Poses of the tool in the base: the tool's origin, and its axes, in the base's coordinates. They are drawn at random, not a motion.
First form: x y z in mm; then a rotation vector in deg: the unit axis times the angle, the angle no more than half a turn.
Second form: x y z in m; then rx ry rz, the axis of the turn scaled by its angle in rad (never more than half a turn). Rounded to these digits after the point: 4 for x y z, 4 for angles.
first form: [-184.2, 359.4, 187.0, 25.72, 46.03, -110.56]
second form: [-0.1842, 0.3594, 0.1870, 0.4489, 0.8034, -1.9296]
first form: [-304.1, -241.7, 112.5, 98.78, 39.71, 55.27]
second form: [-0.3041, -0.2417, 0.1125, 1.7240, 0.6931, 0.9646]
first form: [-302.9, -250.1, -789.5, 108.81, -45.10, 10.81]
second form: [-0.3029, -0.2501, -0.7895, 1.8991, -0.7871, 0.1887]
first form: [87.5, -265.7, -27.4, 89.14, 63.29, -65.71]
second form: [0.0875, -0.2657, -0.0274, 1.5558, 1.1046, -1.1469]
